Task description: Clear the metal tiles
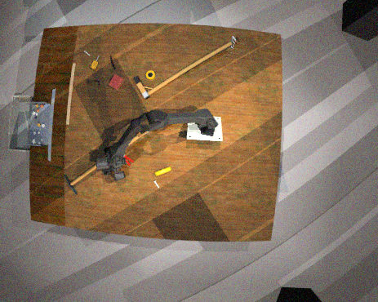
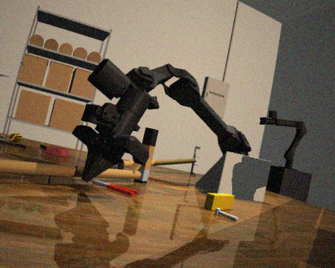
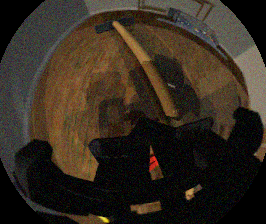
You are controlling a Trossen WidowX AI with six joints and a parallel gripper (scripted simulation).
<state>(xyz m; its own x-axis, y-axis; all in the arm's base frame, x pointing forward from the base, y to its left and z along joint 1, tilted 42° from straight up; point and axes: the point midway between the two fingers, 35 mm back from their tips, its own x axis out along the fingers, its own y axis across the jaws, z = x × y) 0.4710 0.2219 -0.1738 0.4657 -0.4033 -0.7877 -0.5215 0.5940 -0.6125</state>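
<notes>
My gripper tip is now 40 mm short of the long scraper, 20 mm to the left of it and 50 mm below it. Also, from my gripper tip: red block 90 mm ahead, 470 mm to the right; yellow block 290 mm behind, 30 mm to the right, 10 mm above; red-handled tool 60 mm behind, 50 mm to the right, 10 mm below.
</notes>
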